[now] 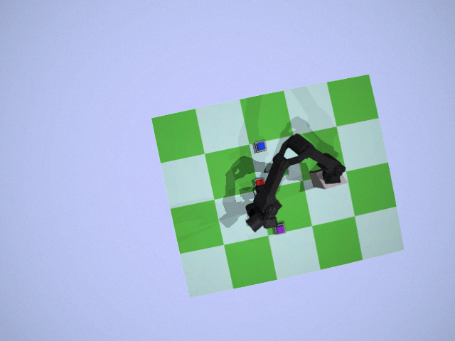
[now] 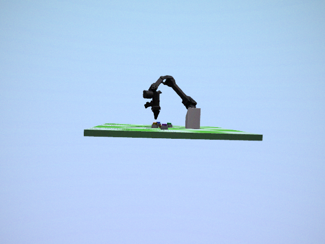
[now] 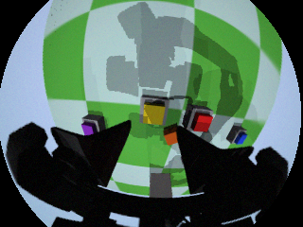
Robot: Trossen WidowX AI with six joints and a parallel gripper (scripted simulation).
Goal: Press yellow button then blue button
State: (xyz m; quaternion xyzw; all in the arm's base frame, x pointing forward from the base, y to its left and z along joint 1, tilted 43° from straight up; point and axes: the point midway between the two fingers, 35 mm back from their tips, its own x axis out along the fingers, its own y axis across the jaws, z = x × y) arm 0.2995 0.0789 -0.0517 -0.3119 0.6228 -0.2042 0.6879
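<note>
The yellow button lies 30 mm below my gripper tip. Also, from my gripper tip: red button: 10 mm ahead, 90 mm to the right, 30 mm below; purple button: 70 mm behind, 140 mm to the left, 30 mm below; orange block: 50 mm behind, 50 mm to the right, 50 mm below.
</note>
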